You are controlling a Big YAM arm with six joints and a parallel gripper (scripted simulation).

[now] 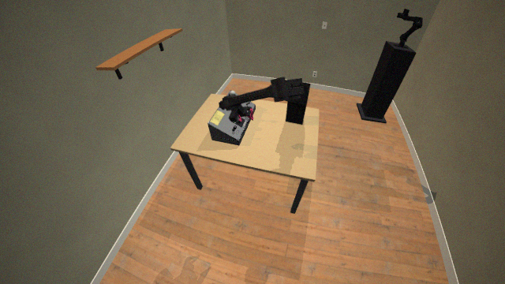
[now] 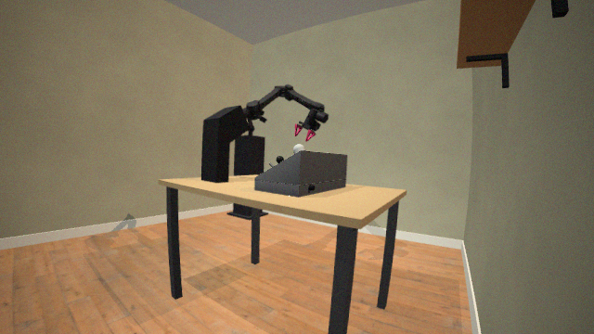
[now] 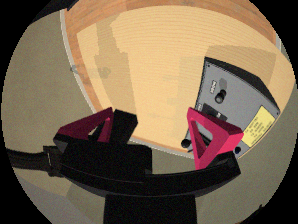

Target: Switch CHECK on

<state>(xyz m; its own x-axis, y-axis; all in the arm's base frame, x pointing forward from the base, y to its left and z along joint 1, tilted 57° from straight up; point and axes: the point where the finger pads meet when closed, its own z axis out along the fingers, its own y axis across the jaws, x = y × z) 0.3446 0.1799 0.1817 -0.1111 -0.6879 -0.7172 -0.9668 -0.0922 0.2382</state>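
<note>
Now: the rotary selector 12 cm ahead of my hand, 21 cm to the right of it and 18 cm below it. Round my hand: lever: 8 cm ahead, 31 cm to the right, 17 cm below; grey console: 15 cm ahead, 26 cm to the right, 20 cm below.
</note>
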